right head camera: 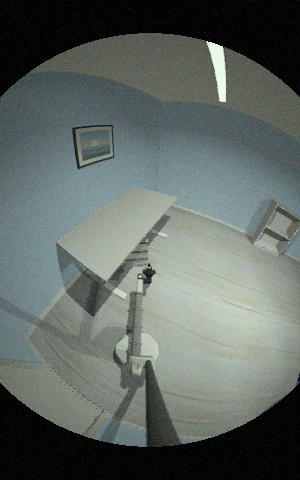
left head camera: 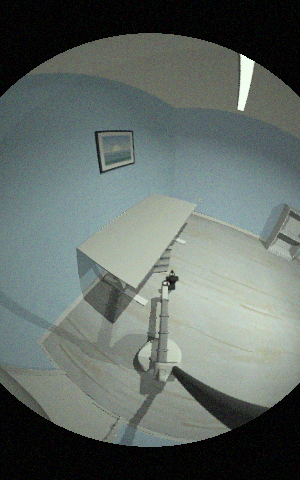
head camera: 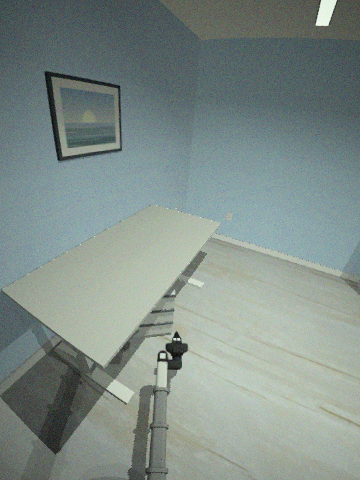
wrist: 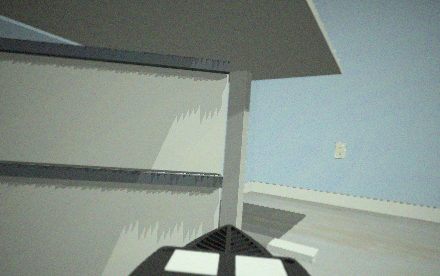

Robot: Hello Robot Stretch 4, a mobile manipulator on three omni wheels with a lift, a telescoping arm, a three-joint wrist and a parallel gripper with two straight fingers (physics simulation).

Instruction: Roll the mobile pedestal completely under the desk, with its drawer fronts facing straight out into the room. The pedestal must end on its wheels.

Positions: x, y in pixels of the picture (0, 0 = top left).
Scene:
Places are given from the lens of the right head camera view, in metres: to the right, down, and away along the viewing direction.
white desk [right head camera: 100, 242]: -0.45, 0.03, 1.13
framed picture [right head camera: 92, 143]: -0.60, -1.01, 1.00
The marked spots on the white desk and the framed picture are 1.06 m apart.

